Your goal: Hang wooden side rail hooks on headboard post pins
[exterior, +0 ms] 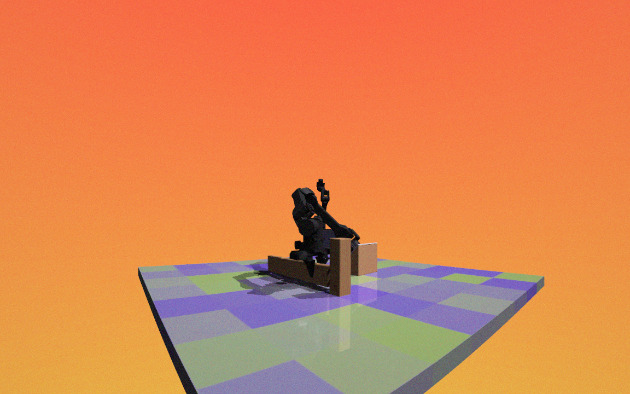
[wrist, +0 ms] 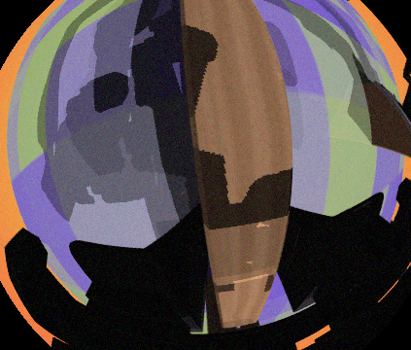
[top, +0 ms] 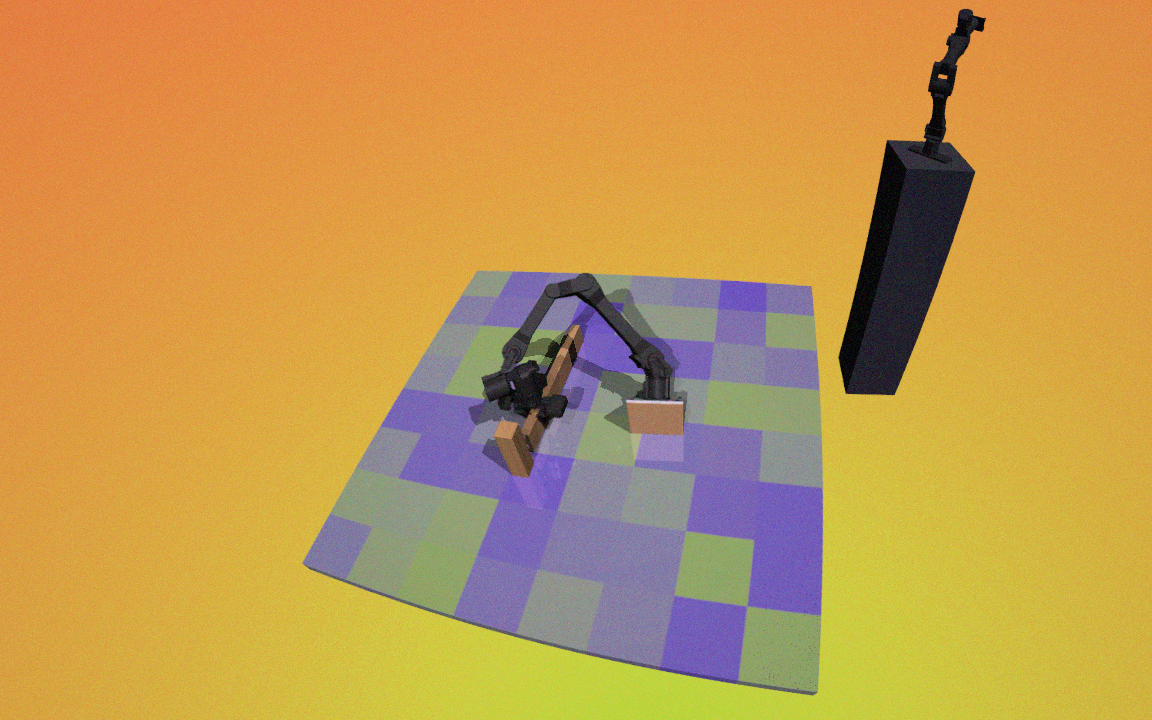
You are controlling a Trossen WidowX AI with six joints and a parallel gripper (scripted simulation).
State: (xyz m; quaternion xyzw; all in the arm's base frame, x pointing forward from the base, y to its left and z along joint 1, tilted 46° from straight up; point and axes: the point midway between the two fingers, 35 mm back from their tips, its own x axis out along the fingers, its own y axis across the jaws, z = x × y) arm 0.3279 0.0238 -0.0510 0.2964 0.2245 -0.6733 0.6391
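Now: the wooden headboard post 20 mm ahead of my gripper tip, 140 mm to the left of it and 60 mm above it.
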